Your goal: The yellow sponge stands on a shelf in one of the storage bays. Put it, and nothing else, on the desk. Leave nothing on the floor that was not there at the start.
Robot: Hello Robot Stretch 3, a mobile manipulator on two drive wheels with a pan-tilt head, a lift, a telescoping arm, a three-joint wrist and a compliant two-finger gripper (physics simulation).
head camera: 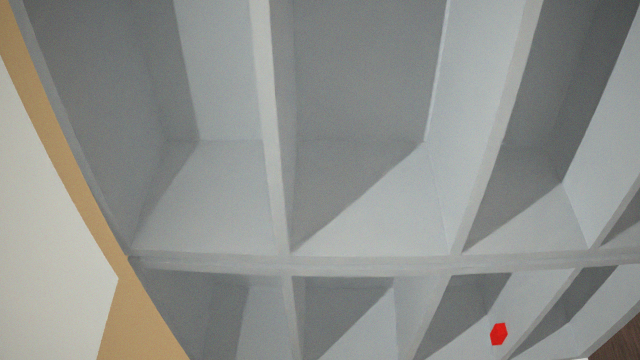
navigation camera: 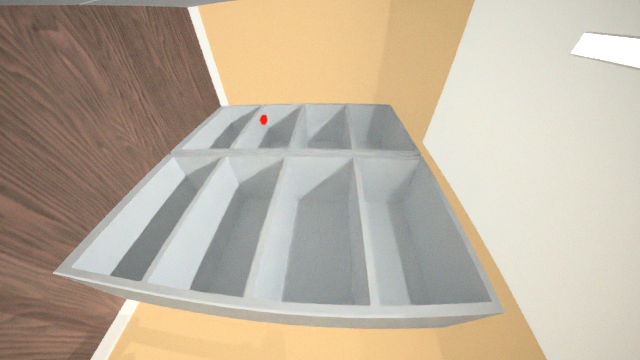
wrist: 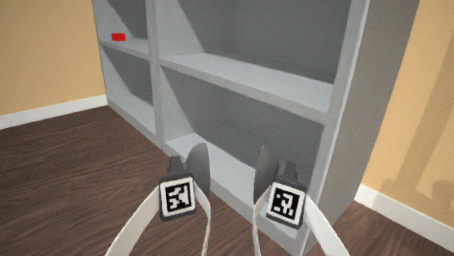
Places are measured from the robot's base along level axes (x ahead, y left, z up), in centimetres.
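Where they show: gripper, fingertip midpoint: [wrist: 232, 164].
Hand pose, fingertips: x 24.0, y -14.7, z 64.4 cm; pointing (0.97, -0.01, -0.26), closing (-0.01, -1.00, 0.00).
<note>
After its pixels a point has its place.
The yellow sponge does not show in the three views, and neither does the desk. My gripper [wrist: 232, 164] {x 24.0, y -14.7, z 64.4 cm} is open, its two rubber fingertips apart with empty space between them. In the wrist view it shows in front of the lowest compartment of the nearer grey shelf unit [wrist: 370, 100] {x 74.7, y -55.1, z 53.7 cm} [navigation camera: 300, 310] {x 61.8, y -39.8, z 117.4 cm}. The compartments of this unit that show hold no object. The head and navigation views are rolled sideways, so the shelf boards run up and down in them.
A small red block [head camera: 498, 334] {x 181.5, y 66.2, z 57.6 cm} [navigation camera: 263, 119] {x 181.8, y 66.7, z 57.0 cm} [wrist: 118, 37] {x 181.6, y 65.8, z 55.9 cm} lies in the farther shelf unit, on the board above its lowest compartment. The two units stand side by side against a tan wall [navigation camera: 300, 50] {x 159.2, y 125.6, z 97.3 cm} [wrist: 45, 60] {x 168.7, y 116.0, z 41.6 cm}. Dark wood floor [navigation camera: 90, 125] {x 75.6, y 31.4, z 0.0 cm} [wrist: 65, 175] {x 98.7, y 65.1, z 0.0 cm} lies before them.
</note>
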